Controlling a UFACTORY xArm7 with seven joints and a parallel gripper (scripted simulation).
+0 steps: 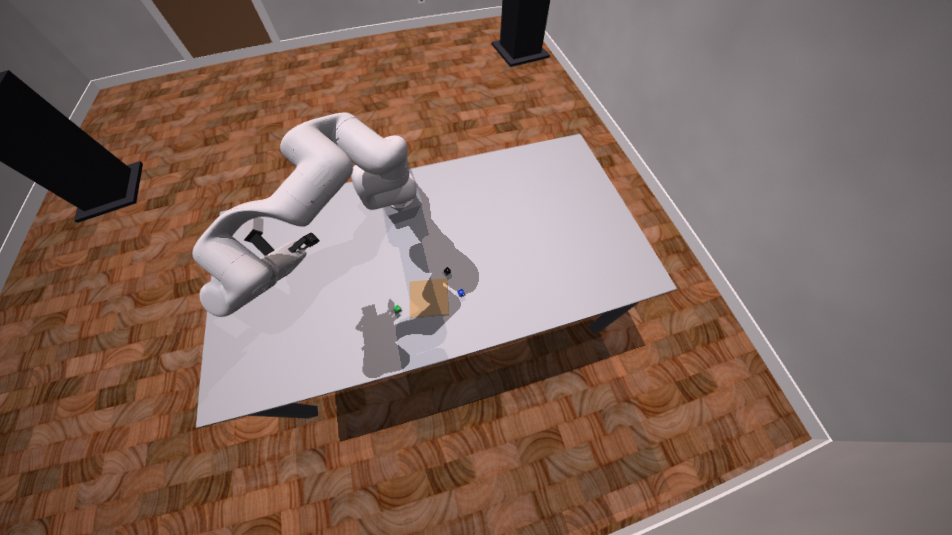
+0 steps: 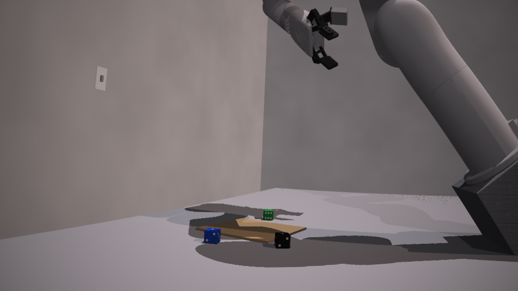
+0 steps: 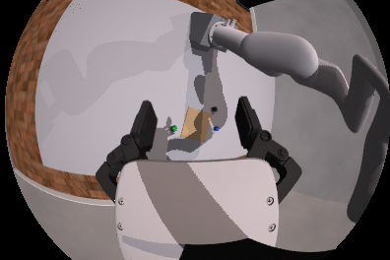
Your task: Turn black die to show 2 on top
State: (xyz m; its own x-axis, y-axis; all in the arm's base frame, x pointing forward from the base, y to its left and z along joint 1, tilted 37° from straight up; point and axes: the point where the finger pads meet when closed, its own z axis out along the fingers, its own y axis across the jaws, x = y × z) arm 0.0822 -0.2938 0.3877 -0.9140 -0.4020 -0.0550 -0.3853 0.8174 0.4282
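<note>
The green die is 380 mm below my hand, 150 mm to the left of it and 110 mm ahead of it. Also, from my hand: black die 380 mm below, 370 mm to the left, 40 mm ahead; blue die 380 mm to the left, 380 mm below, 140 mm ahead; tan mat 390 mm below, 270 mm to the left, 110 mm ahead.
</note>
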